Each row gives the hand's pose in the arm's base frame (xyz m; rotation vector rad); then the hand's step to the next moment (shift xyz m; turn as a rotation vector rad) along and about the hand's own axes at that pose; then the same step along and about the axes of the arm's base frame.
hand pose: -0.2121 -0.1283 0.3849 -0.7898 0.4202 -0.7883
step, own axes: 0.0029 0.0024 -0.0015 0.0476 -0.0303 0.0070
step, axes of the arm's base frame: 0.0021 -0.0018 -0.0029 0.0208 -0.0465 0.0252
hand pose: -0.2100 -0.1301 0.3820 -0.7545 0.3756 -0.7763
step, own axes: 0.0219 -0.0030 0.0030 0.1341 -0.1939 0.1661
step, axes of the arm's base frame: 0.0148 -0.0163 0.0034 0.0875 -0.1140 0.2500
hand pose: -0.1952 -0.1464 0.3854 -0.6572 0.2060 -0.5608
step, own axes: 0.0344 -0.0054 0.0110 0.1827 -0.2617 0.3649
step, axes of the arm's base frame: 0.0302 -0.0168 0.0117 0.1692 -0.0816 0.4469
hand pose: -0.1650 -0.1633 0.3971 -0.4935 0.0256 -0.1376
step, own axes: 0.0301 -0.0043 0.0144 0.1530 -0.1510 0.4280
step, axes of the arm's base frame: 0.0301 -0.0011 0.0150 0.1573 0.0486 0.4498
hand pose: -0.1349 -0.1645 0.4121 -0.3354 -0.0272 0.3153
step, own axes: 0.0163 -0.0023 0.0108 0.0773 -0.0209 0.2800
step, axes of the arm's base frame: 0.0153 0.0064 0.0105 0.0579 0.0946 0.2693
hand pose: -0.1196 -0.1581 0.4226 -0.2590 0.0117 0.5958
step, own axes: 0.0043 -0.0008 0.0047 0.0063 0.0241 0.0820
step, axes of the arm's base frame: 0.0037 0.0029 0.0044 -0.0134 0.0427 0.0731
